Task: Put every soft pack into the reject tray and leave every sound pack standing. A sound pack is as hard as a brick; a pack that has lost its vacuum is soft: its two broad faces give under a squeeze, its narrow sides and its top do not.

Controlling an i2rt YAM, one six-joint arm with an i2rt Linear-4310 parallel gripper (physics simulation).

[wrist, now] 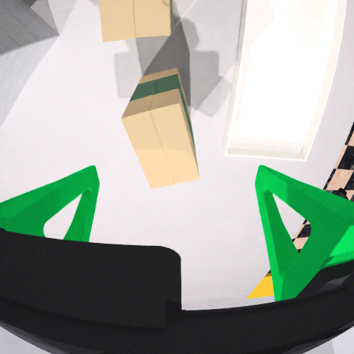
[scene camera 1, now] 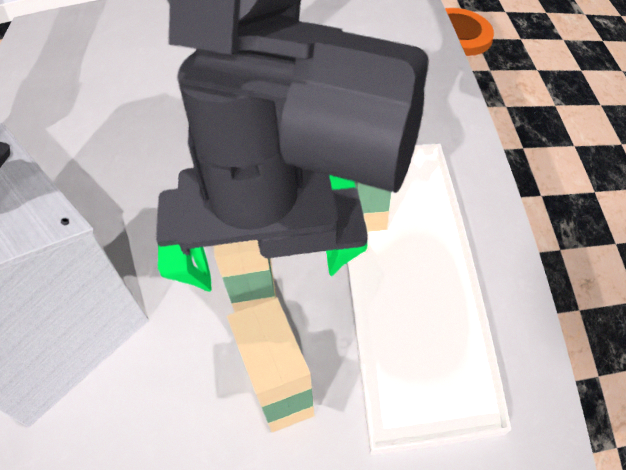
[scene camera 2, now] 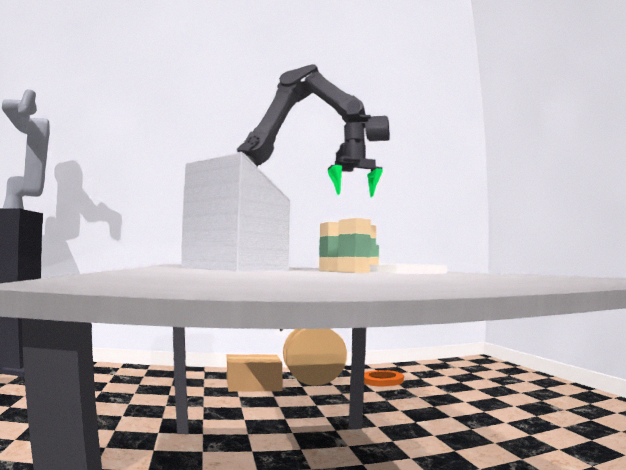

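Where they show: gripper, fingertip midpoint: (scene camera 1: 269,276) (scene camera 2: 355,195); arm's base, origin of the base link: (scene camera 2: 237,181).
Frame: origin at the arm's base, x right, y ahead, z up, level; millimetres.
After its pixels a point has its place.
Note:
My gripper (scene camera 1: 270,282) {x 45, y 327, z -39 mm} (scene camera 2: 355,195) {x 45, y 327, z -39 mm} (wrist: 176,174) is wide open and empty, above the packs. The near pack (scene camera 1: 270,349) {x 79, y 324, z -107 mm} (scene camera 2: 354,245) {x 119, y 314, z -177 mm} (wrist: 162,150), tan with a green band, stands upright below the fingertips. A second pack (scene camera 1: 247,285) {x -17, y 283, z -171 mm} (scene camera 2: 328,246) {x -13, y 261, z -176 mm} (wrist: 136,20) stands close behind it, partly hidden by the gripper in scene camera 1. A third pack (scene camera 1: 375,202) {x -139, y 416, z -182 mm} (scene camera 2: 374,230) {x -139, y 418, z -120 mm} is at the back left end of the white reject tray (scene camera 1: 439,441) {x 130, y 491, z -225 mm} (scene camera 2: 429,269) {x 127, y 515, z -236 mm} (wrist: 267,156), apparently inside its rim and mostly hidden by the arm. Softness cannot be told by sight.
The grey metal block (scene camera 1: 65,303) {x 48, y 111, z -111 mm} (scene camera 2: 262,227) {x 87, y 79, z -134 mm} (wrist: 20,65) that bears the arm stands left of the packs. The long tray lies to their right, with the table's edge beyond it. An orange ring (scene camera 1: 482,37) (scene camera 2: 384,383) lies on the chequered floor.

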